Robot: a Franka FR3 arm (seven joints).
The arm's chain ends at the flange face. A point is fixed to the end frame.
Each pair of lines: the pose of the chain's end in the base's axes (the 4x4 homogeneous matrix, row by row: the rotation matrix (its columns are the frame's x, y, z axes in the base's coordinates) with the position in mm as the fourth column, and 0 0 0 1 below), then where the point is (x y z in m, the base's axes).
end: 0.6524 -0.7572 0.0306 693.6; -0.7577 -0.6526 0.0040 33.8; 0.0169 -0.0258 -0.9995 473.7; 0 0 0 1
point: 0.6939 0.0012 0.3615
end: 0.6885 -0.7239 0.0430 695.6; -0.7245 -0.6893 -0.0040 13.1; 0.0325 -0.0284 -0.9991 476.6; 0 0 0 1
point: 0.6989 -0.0206 0.3648
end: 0.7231 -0.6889 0.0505 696.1; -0.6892 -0.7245 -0.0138 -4.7; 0.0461 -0.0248 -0.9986 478.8; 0 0 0 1
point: 0.7019 -0.0395 0.3674
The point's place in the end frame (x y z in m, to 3 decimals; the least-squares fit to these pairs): 0.023 0.024 0.112
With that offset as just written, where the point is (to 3 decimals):
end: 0.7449 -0.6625 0.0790 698.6; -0.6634 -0.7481 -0.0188 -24.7; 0.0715 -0.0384 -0.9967 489.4; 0 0 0 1
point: 0.709 -0.060 0.378
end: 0.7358 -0.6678 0.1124 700.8; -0.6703 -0.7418 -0.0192 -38.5; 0.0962 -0.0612 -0.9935 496.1; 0 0 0 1
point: 0.714 -0.074 0.386
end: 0.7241 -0.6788 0.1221 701.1; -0.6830 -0.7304 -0.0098 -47.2; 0.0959 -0.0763 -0.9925 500.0; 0 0 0 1
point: 0.715 -0.082 0.389
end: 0.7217 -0.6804 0.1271 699.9; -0.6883 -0.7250 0.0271 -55.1; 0.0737 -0.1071 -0.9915 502.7; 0 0 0 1
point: 0.714 -0.085 0.391
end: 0.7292 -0.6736 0.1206 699.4; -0.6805 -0.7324 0.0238 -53.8; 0.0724 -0.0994 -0.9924 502.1; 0 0 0 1
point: 0.714 -0.084 0.390
